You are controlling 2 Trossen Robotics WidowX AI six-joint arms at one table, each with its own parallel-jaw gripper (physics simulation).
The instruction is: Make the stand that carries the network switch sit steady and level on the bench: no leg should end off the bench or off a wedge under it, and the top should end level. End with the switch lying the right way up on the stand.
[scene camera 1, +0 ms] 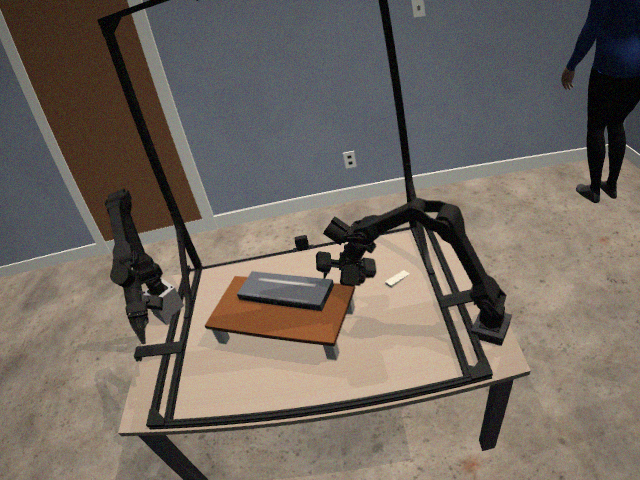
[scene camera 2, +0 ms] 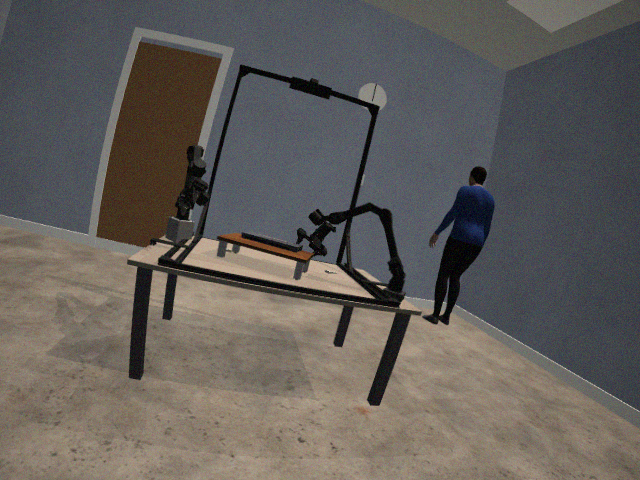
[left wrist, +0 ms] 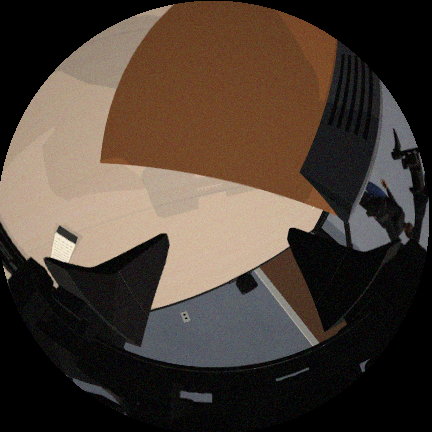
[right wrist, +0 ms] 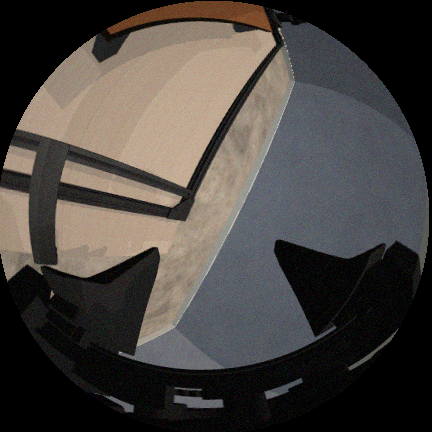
A stand shows in scene camera 1, in scene camera 2, in the left wrist view (232, 98) and in the right wrist view (239, 24). One and the same spot on the stand: (scene camera 1: 232, 315) is (scene camera 2: 238, 239).
